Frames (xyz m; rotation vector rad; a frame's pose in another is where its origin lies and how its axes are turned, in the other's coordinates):
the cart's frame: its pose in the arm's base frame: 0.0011 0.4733 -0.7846 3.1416 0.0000 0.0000
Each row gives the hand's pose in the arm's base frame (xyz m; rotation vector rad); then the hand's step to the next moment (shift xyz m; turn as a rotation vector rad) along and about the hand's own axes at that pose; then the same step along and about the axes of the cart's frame.
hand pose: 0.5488 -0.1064 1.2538 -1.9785 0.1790 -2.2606
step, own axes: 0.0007 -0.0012 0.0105 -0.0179 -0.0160 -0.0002
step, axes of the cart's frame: 0.0103 -0.0010 -0.0023 0.0018 -0.0189 0.0147
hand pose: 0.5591 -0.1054 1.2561 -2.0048 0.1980 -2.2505
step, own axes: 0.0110 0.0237 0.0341 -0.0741 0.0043 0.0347
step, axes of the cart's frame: 0.0327 0.0259 -0.0104 0.0430 -0.0083 0.0693
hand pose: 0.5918 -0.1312 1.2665 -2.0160 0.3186 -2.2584
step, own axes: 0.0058 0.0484 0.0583 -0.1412 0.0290 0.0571
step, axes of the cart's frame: 0.0539 0.0536 -0.0010 0.0716 0.0037 0.1375
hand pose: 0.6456 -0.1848 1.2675 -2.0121 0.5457 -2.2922
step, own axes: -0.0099 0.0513 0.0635 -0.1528 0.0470 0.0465
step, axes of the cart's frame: 0.0529 0.0603 0.0182 0.0596 0.0150 0.1547
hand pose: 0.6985 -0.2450 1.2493 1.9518 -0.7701 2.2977
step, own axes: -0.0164 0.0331 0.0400 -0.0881 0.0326 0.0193
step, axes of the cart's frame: 0.0292 0.0397 0.0232 0.0256 0.0106 0.0918
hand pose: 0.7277 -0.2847 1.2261 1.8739 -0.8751 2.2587
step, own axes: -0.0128 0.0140 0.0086 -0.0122 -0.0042 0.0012
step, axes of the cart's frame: 0.0050 0.0120 0.0163 0.0058 -0.0065 0.0096
